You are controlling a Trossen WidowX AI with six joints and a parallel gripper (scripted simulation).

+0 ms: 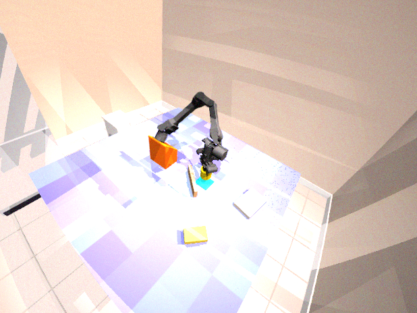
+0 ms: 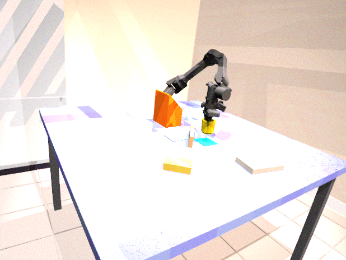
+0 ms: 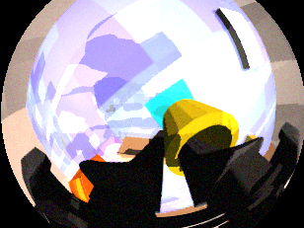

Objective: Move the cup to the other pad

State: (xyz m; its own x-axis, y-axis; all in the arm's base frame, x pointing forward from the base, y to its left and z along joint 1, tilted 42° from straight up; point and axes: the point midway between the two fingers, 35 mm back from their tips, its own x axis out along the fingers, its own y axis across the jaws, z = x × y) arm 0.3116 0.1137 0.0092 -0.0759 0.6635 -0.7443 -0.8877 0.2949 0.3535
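My gripper tip is now 9 cm above the cyan pad, 3 cm short of it and 1 cm to the left of it. The rest, counted from my gripper tip: pale blue pad 14 cm to the right, 9 cm below, 7 cm behind; tan board 8 cm to the right, 7 cm below, 2 cm behind; yellow cup 2 cm ahead, 1 cm to the right.
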